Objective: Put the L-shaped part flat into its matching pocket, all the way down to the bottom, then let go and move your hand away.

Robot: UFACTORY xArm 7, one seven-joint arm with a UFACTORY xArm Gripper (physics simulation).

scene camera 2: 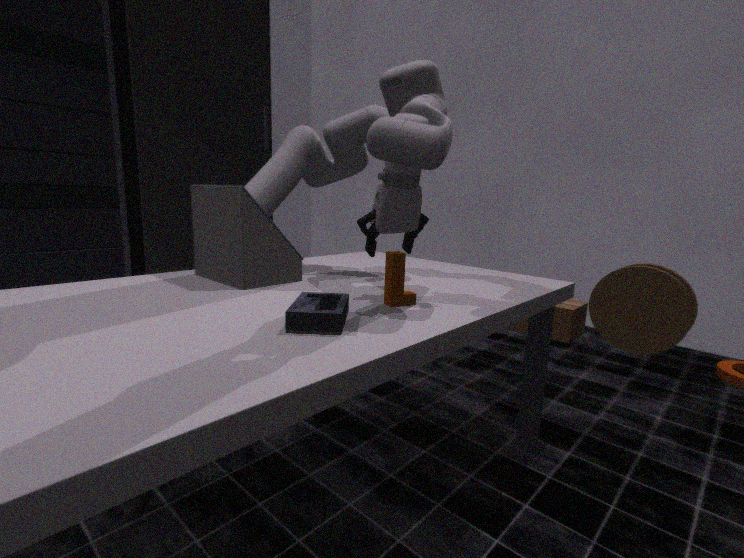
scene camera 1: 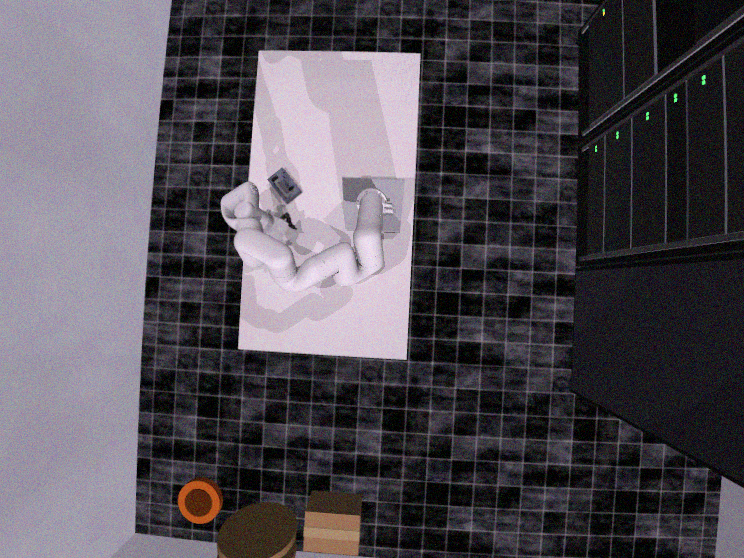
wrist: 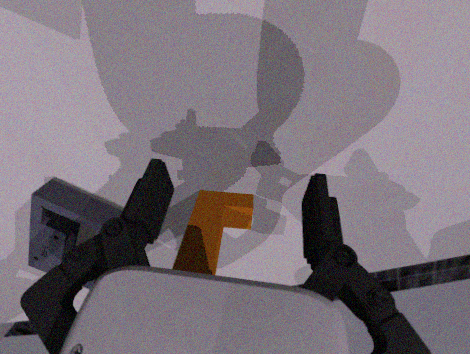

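Seen in the pictures: gripper, fingertip midpoint: (scene camera 1: 289, 237) (wrist: 236, 180); arm's base, origin of the base link: (scene camera 2: 244, 216) (scene camera 1: 371, 202).
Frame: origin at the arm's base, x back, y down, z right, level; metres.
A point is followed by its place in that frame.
Note:
An orange L-shaped part (scene camera 2: 394, 279) @(x -0.427, y 0.102, z -0.115 m) (wrist: 209, 214) @(x -0.402, y 0.119, z -0.134 m) stands upright on the table, its long leg pointing up and its short foot on the table top. A dark blue-grey block with pockets (scene camera 1: 279, 192) @(x -0.437, y 0.123, z 0.026 m) (scene camera 2: 314, 323) @(x -0.474, y 0.141, z 0.111 m) (wrist: 90, 205) @(x -0.379, y 0.141, z 0.009 m) lies on the table near the part, apart from it. The pocket outlines are partly hidden by the dark rendering and, in the wrist view, by a finger. My gripper (scene camera 2: 389, 253) @(x -0.338, y 0.063, z -0.183 m) (wrist: 236, 180) @(x -0.338, y 0.063, z -0.183 m) is wide open and empty. It points down above the L-shaped part, with the fingertips at about the height of the part's top in scene camera 2.
The white table (scene camera 1: 336, 336) @(x -0.087, y 0.159, z -0.596 m) (scene camera 2: 150, 384) @(x -0.508, y 0.159, z 0.362 m) carries the arm's grey wedge base (scene camera 1: 354, 186) @(x -0.073, y -0.049, z 0.040 m) (scene camera 2: 219, 240) @(x -0.019, y 0.056, z 0.074 m). The table's edge runs close to the block and part. A round brown object (scene camera 1: 258, 531) (scene camera 2: 641, 309), a wooden box (scene camera 1: 332, 533) and an orange ring (scene camera 1: 183, 502) are on the floor.

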